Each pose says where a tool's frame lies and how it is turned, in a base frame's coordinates. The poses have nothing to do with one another.
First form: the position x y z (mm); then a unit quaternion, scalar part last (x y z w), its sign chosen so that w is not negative.
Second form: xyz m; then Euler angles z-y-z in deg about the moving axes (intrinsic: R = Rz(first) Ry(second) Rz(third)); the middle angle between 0 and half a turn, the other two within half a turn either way. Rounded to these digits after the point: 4 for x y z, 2 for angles.
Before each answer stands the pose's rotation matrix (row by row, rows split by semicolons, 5 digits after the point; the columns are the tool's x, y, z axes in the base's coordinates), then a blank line. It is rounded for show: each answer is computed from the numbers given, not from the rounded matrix.
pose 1, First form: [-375.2 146.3 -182.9 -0.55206 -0.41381 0.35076 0.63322]
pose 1, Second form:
0.41146 0.01268 -0.91134; 0.90110 0.14440 0.40885; 0.13678 -0.98944 0.04799

[-0.3752 0.1463 -0.1829 155.84 87.25 -97.87]
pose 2, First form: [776.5 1.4 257.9 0.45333 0.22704 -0.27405 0.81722]
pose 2, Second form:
0.74670 0.65376 0.12261; -0.24207 0.43878 -0.86538; -0.61955 0.61650 0.48589

[0.7765 0.0014 0.2579 -81.94 60.93 44.86]
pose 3, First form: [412.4 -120.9 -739.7 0.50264 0.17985 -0.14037 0.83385]
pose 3, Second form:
0.89590 0.41489 0.15882; -0.05330 0.45530 -0.88874; -0.44105 0.78776 0.43002

[0.4124 -0.1209 -0.7397 -79.87 64.53 60.76]
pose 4, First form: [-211.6 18.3 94.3 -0.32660 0.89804 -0.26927 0.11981]
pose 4, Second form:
-0.75796 -0.52208 0.39107; -0.65112 0.64165 -0.40537; -0.03930 -0.56189 -0.82628

[-0.2116 0.0183 0.0943 -46.03 145.72 -86.00]
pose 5, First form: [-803.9 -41.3 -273.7 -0.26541 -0.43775 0.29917 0.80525]
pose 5, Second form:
0.43774 -0.24945 -0.86380; 0.71418 0.68011 0.16552; 0.54619 -0.68937 0.47586

[-0.8039 -0.0413 -0.2737 169.15 61.58 -128.39]
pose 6, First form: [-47.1 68.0 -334.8 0.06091 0.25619 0.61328 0.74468]
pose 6, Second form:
0.11651 -0.88218 0.45627; 0.94460 0.24036 0.22351; -0.30685 0.40495 0.86131

[-0.0471 0.0680 -0.3348 26.10 30.54 52.85]
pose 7, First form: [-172.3 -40.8 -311.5 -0.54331 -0.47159 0.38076 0.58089]
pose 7, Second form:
0.26525 0.07008 -0.96163; 0.95480 0.11967 0.27208; 0.13414 -0.99034 -0.03517

[-0.1723 -0.0408 -0.3115 164.20 92.02 -97.71]
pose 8, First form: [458.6 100.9 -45.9 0.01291 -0.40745 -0.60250 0.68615]
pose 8, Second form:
-0.05805 0.81630 -0.57471; -0.83734 0.27365 0.47327; 0.54359 0.50870 0.66763

[0.4586 0.1009 -0.0459 140.53 48.12 136.90]
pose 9, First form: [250.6 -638.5 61.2 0.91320 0.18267 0.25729 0.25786]
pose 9, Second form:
0.80087 0.20094 0.56413; 0.46632 -0.80028 -0.37696; 0.37571 0.56496 -0.73462

[0.2506 -0.6385 0.0612 -33.75 137.27 123.62]
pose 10, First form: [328.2 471.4 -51.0 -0.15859 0.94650 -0.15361 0.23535]
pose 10, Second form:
-0.83892 -0.22791 0.49424; -0.37252 0.90251 -0.21614; -0.39680 -0.36543 -0.84203

[0.3282 0.4714 -0.0510 -23.62 147.35 -42.64]
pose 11, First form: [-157.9 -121.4 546.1 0.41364 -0.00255 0.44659 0.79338]
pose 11, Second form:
0.60110 -0.71074 0.36541; 0.70652 0.25892 -0.65863; 0.37350 0.65407 0.65779

[-0.1579 -0.1214 0.5461 -60.98 48.87 119.73]
